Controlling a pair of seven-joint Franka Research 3 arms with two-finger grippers.
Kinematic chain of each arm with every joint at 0, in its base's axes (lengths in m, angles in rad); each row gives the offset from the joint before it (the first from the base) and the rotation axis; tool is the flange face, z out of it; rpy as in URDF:
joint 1: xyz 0 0 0.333 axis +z
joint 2: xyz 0 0 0 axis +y
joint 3: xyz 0 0 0.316 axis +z
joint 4: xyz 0.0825 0 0 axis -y
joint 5: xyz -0.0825 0 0.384 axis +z
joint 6: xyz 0 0 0 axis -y
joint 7: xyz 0.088 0 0 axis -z
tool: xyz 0 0 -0.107 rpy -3.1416 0 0
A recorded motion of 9 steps. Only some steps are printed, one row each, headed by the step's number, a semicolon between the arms.
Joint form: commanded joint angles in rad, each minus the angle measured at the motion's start. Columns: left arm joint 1, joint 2, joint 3, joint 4, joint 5, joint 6, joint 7; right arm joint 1, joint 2, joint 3, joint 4, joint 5, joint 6, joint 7.
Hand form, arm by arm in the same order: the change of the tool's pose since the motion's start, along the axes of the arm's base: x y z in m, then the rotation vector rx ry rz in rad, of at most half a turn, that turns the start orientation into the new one. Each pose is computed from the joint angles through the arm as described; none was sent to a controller.
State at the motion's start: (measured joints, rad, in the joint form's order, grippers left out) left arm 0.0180 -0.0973 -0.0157 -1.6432 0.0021 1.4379 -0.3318; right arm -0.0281 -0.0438 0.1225 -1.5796 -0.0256 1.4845 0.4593
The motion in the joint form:
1: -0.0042 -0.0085 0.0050 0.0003 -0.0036 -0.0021 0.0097; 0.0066 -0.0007 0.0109 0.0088 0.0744 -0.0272 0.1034
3: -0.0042 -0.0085 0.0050 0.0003 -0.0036 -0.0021 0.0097; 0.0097 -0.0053 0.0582 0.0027 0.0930 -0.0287 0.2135
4: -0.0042 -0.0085 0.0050 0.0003 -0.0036 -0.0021 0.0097; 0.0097 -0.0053 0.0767 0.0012 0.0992 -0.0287 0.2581
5: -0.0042 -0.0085 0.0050 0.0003 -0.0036 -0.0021 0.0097; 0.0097 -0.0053 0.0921 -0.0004 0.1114 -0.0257 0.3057
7: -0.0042 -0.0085 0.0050 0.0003 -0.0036 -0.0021 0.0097; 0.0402 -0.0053 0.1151 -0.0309 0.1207 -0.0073 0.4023
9: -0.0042 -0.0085 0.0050 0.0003 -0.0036 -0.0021 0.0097; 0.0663 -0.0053 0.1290 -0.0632 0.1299 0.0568 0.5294
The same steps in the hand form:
1: -0.0028 0.0001 0.0043 -0.0050 -0.0067 -0.0090; -0.0050 0.0176 0.0022 0.0652 0.0252 -0.0826
3: -0.0028 0.0001 0.0043 -0.0050 -0.0067 -0.0090; -0.0110 0.0467 0.0016 0.0721 0.0335 -0.1413
4: -0.0028 0.0001 0.0043 -0.0050 -0.0067 -0.0090; -0.0130 0.0572 0.0009 0.0734 0.0373 -0.1671
5: -0.0028 0.0001 0.0043 -0.0050 -0.0067 -0.0090; -0.0147 0.0668 0.0004 0.0811 0.0403 -0.1988
7: -0.0028 0.0001 0.0043 -0.0050 -0.0067 -0.0090; -0.0204 0.0957 -0.0123 0.0763 0.0577 -0.2438
9: -0.0028 0.0001 0.0043 -0.0050 -0.0067 -0.0090; -0.0208 0.1182 -0.0222 0.0864 0.0354 -0.3352

